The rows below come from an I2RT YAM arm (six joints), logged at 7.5 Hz.
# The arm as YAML. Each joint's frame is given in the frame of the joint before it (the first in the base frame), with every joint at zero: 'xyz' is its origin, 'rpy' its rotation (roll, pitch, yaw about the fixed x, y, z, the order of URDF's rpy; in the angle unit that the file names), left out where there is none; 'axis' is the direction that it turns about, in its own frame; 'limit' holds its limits. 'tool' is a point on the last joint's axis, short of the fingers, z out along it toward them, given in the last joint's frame.
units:
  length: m
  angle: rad
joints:
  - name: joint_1
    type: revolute
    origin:
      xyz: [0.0, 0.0, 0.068]
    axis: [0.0, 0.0, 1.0]
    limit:
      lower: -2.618
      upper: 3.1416
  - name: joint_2
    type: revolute
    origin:
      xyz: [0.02, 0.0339, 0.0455]
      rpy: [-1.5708, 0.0, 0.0]
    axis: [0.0, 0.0, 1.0]
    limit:
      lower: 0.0
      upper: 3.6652
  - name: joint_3
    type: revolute
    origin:
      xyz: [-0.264, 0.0, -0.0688]
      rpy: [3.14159, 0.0, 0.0]
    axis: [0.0, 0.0, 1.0]
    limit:
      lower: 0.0
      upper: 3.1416
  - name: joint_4
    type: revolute
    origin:
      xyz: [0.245, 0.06, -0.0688]
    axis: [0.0, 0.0, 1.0]
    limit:
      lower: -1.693
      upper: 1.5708
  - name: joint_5
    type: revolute
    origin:
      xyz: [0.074, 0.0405, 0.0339]
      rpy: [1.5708, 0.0, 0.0]
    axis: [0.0, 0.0, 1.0]
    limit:
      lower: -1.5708
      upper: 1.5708
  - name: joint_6
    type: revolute
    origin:
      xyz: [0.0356, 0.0, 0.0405]
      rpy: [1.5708, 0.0, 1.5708]
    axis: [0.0, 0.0, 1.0]
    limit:
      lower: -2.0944
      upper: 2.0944
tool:
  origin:
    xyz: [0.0, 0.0, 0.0]
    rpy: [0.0, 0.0, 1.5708]
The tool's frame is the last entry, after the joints.
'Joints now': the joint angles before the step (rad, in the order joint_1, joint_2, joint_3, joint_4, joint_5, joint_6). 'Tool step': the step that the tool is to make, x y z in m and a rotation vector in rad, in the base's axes. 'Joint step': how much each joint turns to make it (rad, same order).
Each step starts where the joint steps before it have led.
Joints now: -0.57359, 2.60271, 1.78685, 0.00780, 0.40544, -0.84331
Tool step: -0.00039, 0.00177, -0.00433, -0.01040, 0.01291, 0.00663
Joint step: 0.00295, 0.00582, -0.00913, 0.01561, 0.00883, -0.01476
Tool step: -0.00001, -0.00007, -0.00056, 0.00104, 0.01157, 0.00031
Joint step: 0.00011, 0.00248, 0.00532, -0.01144, 0.00376, -0.00420
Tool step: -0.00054, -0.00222, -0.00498, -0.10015, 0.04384, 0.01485
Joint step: -0.00009, 0.01389, -0.01970, 0.09290, 0.06591, -0.09648
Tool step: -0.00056, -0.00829, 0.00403, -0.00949, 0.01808, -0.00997
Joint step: -0.01300, 0.00588, 0.03206, -0.02816, 0.01004, -0.01702
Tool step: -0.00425, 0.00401, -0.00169, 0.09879, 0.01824, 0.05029
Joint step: -0.00350, -0.01485, -0.00768, -0.08282, -0.08926, 0.01340
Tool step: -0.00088, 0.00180, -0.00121, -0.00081, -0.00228, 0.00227
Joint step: 0.00187, -0.00356, -0.01399, 0.01273, -0.00070, 0.00011
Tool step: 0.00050, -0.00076, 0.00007, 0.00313, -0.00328, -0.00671
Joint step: -0.00062, 0.00305, 0.00744, -0.00658, 0.00082, 0.00813
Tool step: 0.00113, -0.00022, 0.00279, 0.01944, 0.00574, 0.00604
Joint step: -0.00002, -0.00155, 0.01654, -0.03537, -0.01375, 0.00449
